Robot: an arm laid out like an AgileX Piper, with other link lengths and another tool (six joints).
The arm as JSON. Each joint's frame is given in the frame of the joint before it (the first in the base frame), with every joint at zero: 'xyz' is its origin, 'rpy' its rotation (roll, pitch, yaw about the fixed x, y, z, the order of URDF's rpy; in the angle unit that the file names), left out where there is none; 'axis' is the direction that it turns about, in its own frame. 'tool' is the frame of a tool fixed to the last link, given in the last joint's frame.
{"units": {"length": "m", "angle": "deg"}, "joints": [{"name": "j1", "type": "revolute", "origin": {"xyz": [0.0, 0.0, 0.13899]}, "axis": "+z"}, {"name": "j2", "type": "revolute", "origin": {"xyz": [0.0, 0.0, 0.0]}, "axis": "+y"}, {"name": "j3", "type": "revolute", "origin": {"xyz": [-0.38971, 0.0, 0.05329]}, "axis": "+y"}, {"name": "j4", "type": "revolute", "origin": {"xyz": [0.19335, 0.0, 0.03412]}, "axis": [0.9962, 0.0, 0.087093]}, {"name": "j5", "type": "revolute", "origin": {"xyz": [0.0, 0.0, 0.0]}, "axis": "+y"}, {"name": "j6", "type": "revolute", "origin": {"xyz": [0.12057, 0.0, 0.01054]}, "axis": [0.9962, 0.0, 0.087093]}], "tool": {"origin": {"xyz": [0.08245, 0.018, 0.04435], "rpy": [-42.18, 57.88, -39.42]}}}
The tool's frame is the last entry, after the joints.
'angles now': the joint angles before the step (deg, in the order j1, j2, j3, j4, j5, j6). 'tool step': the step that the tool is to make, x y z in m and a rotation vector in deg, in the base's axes. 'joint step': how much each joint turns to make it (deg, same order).
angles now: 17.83 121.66 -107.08 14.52 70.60 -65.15
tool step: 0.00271 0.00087 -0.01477 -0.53 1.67 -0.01
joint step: 0.00 1.75 0.00 0.01 0.00 0.01
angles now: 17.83 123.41 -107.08 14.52 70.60 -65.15
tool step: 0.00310 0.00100 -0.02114 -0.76 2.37 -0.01
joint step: 0.00 2.49 0.00 0.00 0.00 0.01
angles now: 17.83 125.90 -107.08 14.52 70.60 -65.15
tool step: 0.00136 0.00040 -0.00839 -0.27 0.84 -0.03
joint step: 0.00 0.98 0.00 0.01 -0.11 0.00
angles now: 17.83 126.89 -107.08 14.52 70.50 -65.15
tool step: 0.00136 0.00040 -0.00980 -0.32 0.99 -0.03
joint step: 0.00 1.15 0.00 0.01 -0.11 0.00
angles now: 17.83 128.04 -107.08 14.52 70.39 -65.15
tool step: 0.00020 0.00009 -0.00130 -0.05 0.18 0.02
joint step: 0.00 0.19 -0.11 0.00 0.10 0.00
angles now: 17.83 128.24 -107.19 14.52 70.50 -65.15
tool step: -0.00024 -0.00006 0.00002 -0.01 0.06 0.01
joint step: 0.00 -0.01 0.01 0.00 0.06 0.00
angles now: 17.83 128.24 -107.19 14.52 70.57 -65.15
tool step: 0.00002 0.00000 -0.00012 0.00 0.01 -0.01
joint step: 0.00 0.01 0.01 0.00 -0.01 0.00
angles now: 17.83 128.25 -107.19 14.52 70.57 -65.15
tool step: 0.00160 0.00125 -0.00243 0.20 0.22 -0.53
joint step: 0.00 0.37 -0.09 0.26 -0.24 0.41
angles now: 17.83 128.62 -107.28 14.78 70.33 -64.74
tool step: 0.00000 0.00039 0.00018 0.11 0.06 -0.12
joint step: 0.00 0.00 0.00 0.12 0.00 0.09
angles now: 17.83 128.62 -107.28 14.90 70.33 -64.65
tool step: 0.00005 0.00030 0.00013 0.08 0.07 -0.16
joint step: 0.00 0.01 -0.01 0.09 0.01 0.14
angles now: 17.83 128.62 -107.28 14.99 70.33 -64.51
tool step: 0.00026 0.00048 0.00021 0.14 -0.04 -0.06
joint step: 0.00 0.01 -0.01 0.13 -0.08 0.00
